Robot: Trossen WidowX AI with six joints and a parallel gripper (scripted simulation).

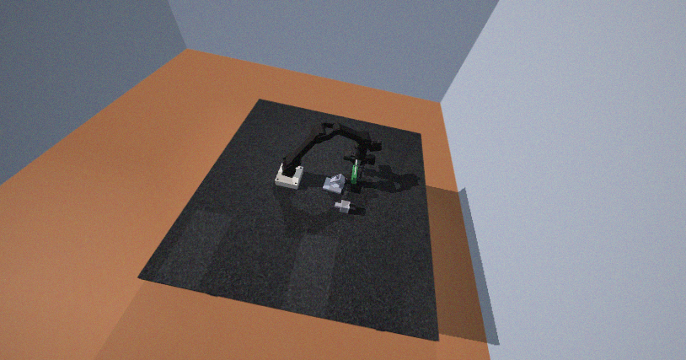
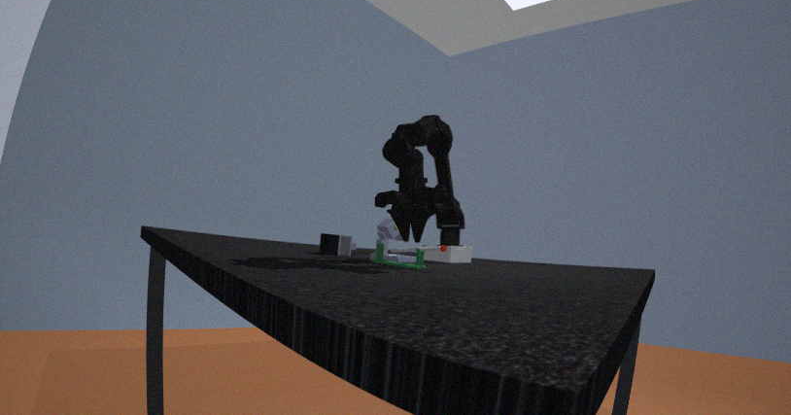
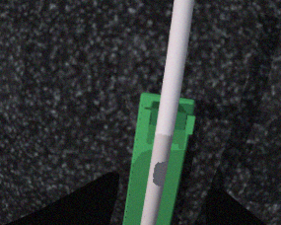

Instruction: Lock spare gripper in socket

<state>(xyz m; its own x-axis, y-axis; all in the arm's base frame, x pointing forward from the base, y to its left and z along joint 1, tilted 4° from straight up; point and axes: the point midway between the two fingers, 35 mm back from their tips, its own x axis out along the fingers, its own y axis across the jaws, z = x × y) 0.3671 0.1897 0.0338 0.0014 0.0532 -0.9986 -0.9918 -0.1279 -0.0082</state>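
The green cradle lies 4 cm to the right of my gripper tip and 3 cm below it. The rest, counted from my gripper tip: spare gripper 29 cm to the right, 3 cm below; then grey mount 16 cm to the right, 8 cm behind.
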